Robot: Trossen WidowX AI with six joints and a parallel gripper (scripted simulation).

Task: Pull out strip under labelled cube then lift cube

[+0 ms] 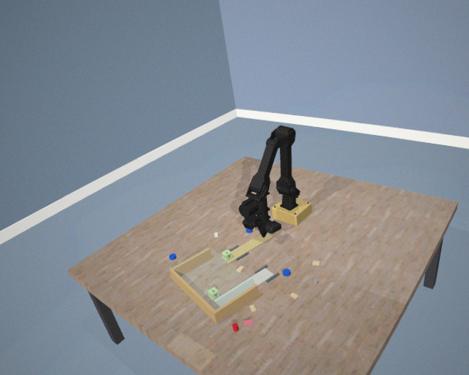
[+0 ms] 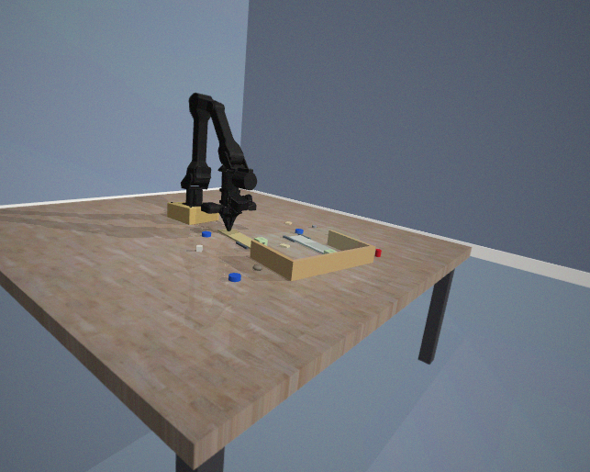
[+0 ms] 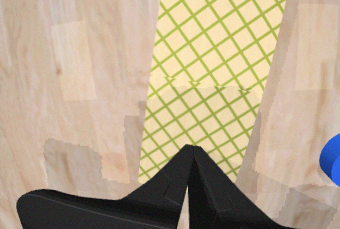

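Right now the yellow strip is 90 mm ahead of my gripper tip and 10 mm to the right of it. Round my gripper tip: small white cube 120 mm ahead, 190 mm to the right; pink block 390 mm ahead, 290 mm to the left; red cylinder 430 mm ahead, 280 mm to the left, 10 mm above.
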